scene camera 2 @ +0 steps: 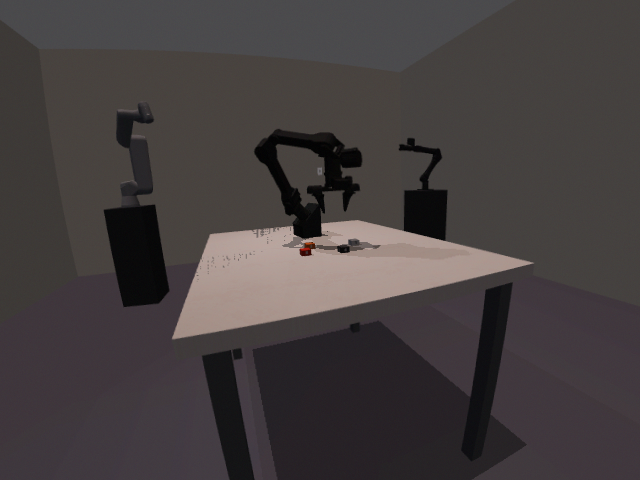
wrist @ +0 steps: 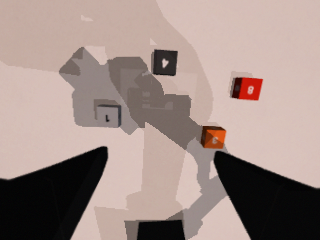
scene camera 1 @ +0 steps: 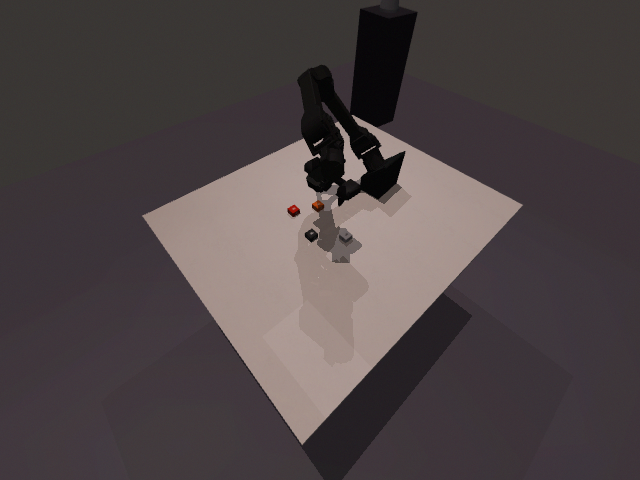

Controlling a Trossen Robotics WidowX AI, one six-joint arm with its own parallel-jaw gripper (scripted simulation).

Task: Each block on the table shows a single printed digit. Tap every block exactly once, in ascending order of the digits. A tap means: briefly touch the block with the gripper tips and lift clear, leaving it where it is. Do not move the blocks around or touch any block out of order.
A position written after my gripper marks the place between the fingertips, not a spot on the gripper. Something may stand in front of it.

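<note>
My gripper [scene camera 1: 330, 198] open, holding nothing. Gripper [scene camera 2: 334, 212] visible. Gripper [wrist: 162, 154] visible too.
</note>
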